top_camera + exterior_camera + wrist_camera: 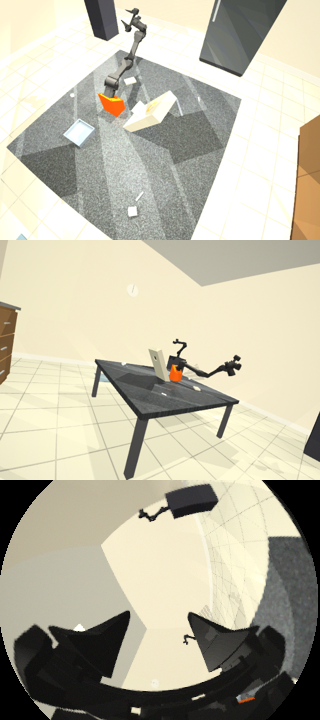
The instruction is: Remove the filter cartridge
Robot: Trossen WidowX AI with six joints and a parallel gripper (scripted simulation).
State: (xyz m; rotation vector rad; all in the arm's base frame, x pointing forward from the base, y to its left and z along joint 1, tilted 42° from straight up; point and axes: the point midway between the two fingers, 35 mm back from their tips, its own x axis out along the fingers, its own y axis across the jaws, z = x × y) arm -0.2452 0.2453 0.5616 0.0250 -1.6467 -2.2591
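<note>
Right now my gripper tip is 63 cm short of the white round filter cartridge, 55 cm to the left of it and 17 cm above it. Also, from my gripper tip: pale blue tray 22 cm ahead, 84 cm to the right, 41 cm below; cream service panel 59 cm ahead, 55 cm to the right, 24 cm below; peg 79 cm ahead, 11 cm to the right, 41 cm below.
</note>
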